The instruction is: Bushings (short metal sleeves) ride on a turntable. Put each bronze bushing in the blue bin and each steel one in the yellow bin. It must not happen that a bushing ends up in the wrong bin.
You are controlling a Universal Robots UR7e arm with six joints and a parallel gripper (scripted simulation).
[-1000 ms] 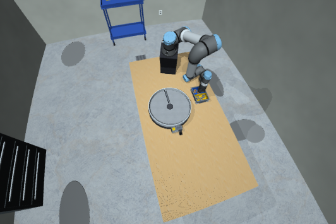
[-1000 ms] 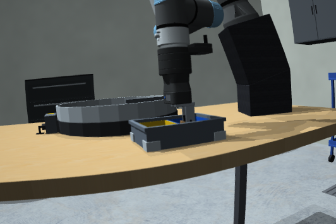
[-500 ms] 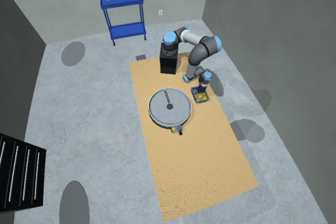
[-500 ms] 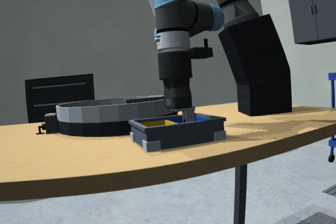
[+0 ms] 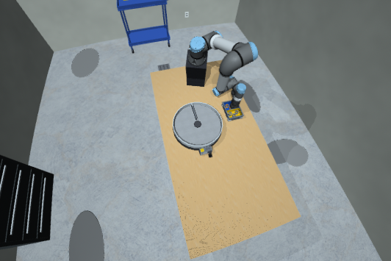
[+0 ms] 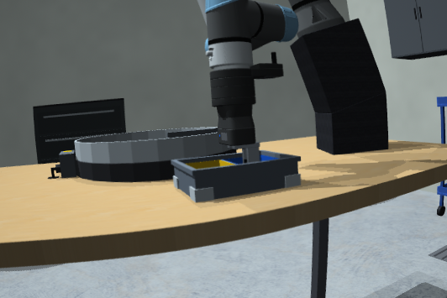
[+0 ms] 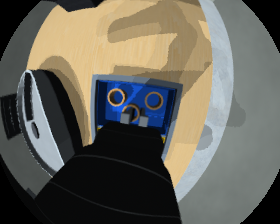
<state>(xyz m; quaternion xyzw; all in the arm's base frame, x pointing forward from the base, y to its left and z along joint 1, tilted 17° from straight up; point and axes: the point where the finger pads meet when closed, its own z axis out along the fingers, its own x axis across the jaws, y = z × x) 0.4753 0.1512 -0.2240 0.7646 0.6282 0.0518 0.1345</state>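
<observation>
Now: hand 3 cm short of the grey two-part tray and 1 cm to the left of it. Also, from my hand: round grey turntable: 38 cm to the right, 4 cm ahead, 2 cm above.
</observation>
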